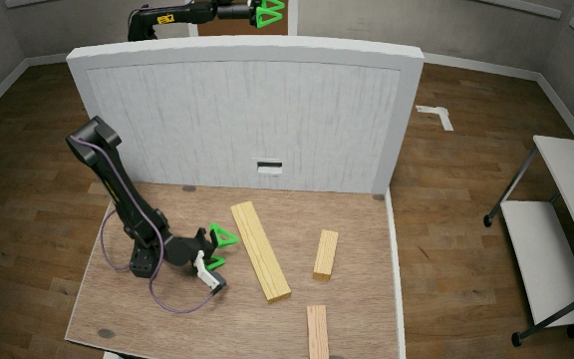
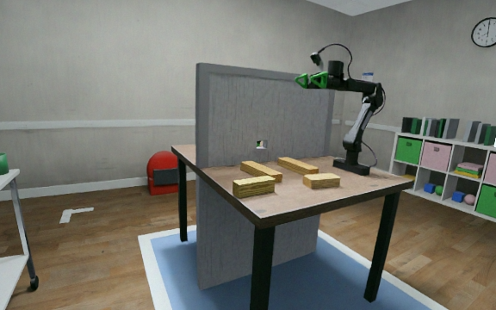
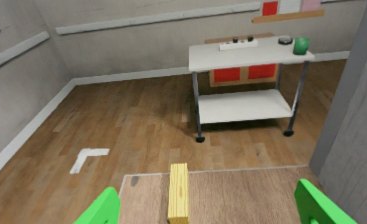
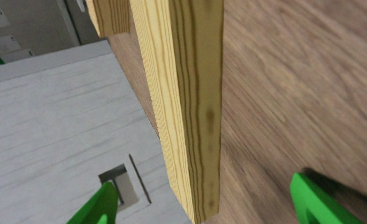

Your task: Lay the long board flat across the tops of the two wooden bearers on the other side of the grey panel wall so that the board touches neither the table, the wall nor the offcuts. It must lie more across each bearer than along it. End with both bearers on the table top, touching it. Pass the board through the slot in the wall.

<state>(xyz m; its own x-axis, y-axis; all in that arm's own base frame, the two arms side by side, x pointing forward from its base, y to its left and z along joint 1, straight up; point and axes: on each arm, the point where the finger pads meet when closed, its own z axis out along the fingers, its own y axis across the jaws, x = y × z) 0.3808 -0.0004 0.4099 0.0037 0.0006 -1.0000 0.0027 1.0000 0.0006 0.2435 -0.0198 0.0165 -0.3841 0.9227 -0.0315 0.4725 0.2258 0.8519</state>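
The long board lies 8 cm ahead of my right hand, 2 cm to the left of it and 4 cm below it.
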